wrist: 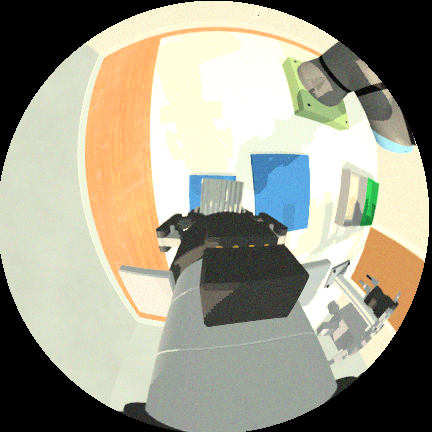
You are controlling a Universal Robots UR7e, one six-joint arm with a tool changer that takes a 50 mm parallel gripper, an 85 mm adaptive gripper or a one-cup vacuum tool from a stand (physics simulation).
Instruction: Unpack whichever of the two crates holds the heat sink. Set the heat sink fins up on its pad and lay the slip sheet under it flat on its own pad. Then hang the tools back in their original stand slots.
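Frame: origin at the arm's base, x left, y down, z back, level; millimetres.
Seen in the pictures: arm's base at its link origin: [318, 83].
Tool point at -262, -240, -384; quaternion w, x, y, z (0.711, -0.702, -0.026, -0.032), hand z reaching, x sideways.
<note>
Offsets run from my tool point to a thing's top centre, as dx, dy, dz. "spot": to the spot under its first point.
My gripper [222, 210] is shut on the grey heat sink {+1, +160, +5} [222, 194], whose parallel fins show just beyond the black gripper body. The fingertips and the lower part of the heat sink are hidden. The heat sink covers part of the smaller blue pad {spot: -48, +279, +17} [195, 192] in the view; its height over that pad cannot be told. The larger blue pad {spot: +161, +279, +49} [282, 187] lies to the right with a shadow across it. A grey-walled crate {+544, +246, +67} [345, 197] with a pale inside stands further right. The slip sheet cannot be made out.
A green object {spot: +680, +278, +74} [370, 202] stands against the crate's far side. The tool stand [356, 296] is at the lower right, with a black tool {spot: +508, -3, -180} [380, 301] by it. The robot's green base plate [322, 116] and grey arm are at the upper right. A wood-coloured strip [120, 150] runs along the left.
</note>
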